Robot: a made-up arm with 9 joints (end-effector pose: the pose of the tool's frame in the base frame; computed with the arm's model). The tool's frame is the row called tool. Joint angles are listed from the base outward.
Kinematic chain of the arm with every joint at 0, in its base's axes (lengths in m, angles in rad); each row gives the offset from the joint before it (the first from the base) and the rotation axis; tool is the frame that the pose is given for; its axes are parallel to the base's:
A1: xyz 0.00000 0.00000 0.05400 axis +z
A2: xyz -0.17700 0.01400 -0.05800 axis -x
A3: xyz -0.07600 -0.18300 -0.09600 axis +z
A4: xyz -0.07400 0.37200 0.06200 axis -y
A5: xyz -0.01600 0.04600 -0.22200 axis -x
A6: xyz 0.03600 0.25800 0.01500 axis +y
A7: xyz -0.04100 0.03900 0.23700 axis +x
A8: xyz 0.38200 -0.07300 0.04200 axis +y
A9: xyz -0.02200 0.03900 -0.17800 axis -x
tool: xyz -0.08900 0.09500 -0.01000
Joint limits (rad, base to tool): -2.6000..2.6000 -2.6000..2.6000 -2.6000..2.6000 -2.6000..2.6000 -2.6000..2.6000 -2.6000..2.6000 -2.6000..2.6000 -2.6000..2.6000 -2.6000..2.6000
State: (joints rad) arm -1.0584 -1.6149 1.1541 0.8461 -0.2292 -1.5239 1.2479 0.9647 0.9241
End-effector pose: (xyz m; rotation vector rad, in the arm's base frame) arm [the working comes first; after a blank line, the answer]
Working (the frame after each row of the table, in the pose's form):
after A1: 0.0000 0.0000 0.0540 0.0000 0.0000 -1.0584
after A2: -0.0746 0.1611 -0.0040 1.4478 -0.8467 -0.8102
after A3: -0.0212 0.2783 -0.1826 0.7237 -1.4442 0.0739
after A4: -0.2598 0.5688 -0.1025 0.7942 -2.2444 -0.2643
after A5: -0.1172 0.6250 0.0653 0.9127 -2.3014 -0.0060
after A6: -0.3030 0.7949 0.1339 -0.6426 2.2095 0.6213
after A7: -0.1798 0.9776 0.0297 0.0320 2.0811 -0.7593
after A8: -0.3997 0.7999 -0.2407 0.4810 2.9788 -0.8314
after A9: -0.3546 0.9155 -0.1054 0.4051 2.9131 0.5598

-0.2495 0.9712 -0.0517 0.4051 2.9131 0.5598
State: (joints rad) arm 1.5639 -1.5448 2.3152 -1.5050 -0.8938 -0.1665 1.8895 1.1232 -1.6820
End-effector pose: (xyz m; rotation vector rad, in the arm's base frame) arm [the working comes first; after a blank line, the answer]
Working (the frame after each row of the table, in the pose's form):
after A1: 0.0000 0.0000 0.0540 0.0000 0.0000 1.5639
after A2: -0.0152 -0.1769 -0.0040 1.1932 1.1850 1.2162
after A3: -0.1070 -0.2523 -0.1894 -1.7601 0.6942 -1.8114
after A4: -0.0386 -0.4762 -0.4942 -0.0538 1.1318 -2.9012
after A5: -0.0313 -0.3593 -0.6890 -0.0303 -0.2323 -3.0935
after A6: -0.0566 -0.6133 -0.6349 -0.2886 -0.2375 -3.0924
after A7: 0.0284 -0.6149 -0.4065 -0.1298 -2.5353 -1.5523
after A8: -0.3626 -0.6155 -0.4182 0.5750 -1.6156 -1.1094
after A9: -0.1839 -0.6465 -0.3901 1.5614 -2.2595 0.5512

-0.2423 -0.5392 -0.4360 1.5614 -2.2595 0.5512
